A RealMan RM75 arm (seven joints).
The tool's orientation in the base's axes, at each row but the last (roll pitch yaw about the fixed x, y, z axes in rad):
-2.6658 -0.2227 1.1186
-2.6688 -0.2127 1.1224
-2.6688 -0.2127 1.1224
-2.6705 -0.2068 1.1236
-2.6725 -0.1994 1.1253
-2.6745 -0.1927 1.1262
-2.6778 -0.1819 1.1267
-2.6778 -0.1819 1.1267
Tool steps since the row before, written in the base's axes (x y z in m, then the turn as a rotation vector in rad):
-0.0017 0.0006 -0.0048 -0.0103 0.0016 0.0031
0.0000 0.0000 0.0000 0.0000 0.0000 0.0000
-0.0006 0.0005 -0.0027 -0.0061 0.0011 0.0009
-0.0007 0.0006 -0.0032 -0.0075 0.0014 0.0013
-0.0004 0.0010 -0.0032 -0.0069 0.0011 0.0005
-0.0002 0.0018 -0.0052 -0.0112 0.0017 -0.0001
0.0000 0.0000 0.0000 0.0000 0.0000 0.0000
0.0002 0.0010 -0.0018 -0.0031 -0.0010 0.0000
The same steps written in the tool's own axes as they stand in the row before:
-0.0013 0.0005 0.0049 -0.0023 -0.0106 0.0013
0.0000 0.0000 0.0000 0.0000 0.0000 0.0000
-0.0004 0.0005 0.0027 -0.0014 -0.0059 0.0016
-0.0004 0.0006 0.0032 -0.0017 -0.0073 0.0018
0.0001 0.0008 0.0033 -0.0018 -0.0064 0.0022
0.0005 0.0016 0.0053 -0.0032 -0.0099 0.0044
0.0000 0.0000 0.0000 0.0000 0.0000 0.0000
0.0006 0.0006 0.0019 -0.0022 -0.0023 0.0007

